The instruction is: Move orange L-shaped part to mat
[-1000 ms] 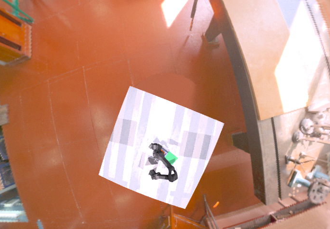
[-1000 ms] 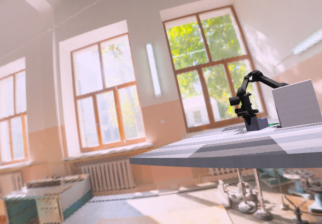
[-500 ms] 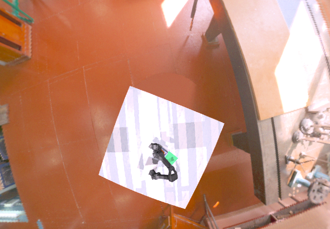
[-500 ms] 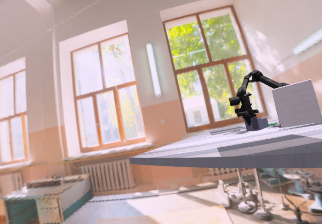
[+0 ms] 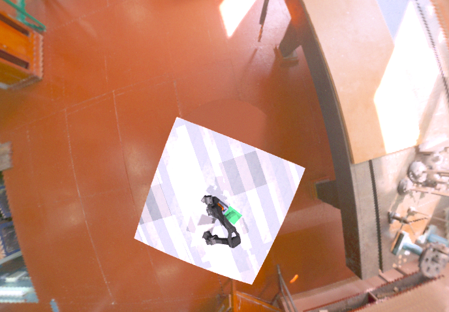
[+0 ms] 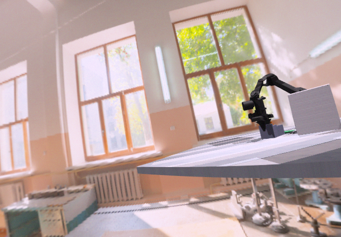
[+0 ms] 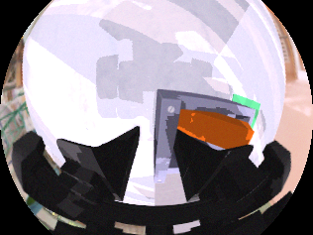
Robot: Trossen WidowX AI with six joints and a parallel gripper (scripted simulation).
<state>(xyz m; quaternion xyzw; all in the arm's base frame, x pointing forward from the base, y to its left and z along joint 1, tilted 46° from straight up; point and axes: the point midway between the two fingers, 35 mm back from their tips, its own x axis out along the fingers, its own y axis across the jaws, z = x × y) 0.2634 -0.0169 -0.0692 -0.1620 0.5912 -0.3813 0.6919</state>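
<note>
Now: the orange L-shaped part 20 mm behind my gripper tip, 50 mm to the right of it and 10 mm below it. Also, from my gripper tip: green mat 80 mm behind, 220 mm to the right, 60 mm below.
</note>
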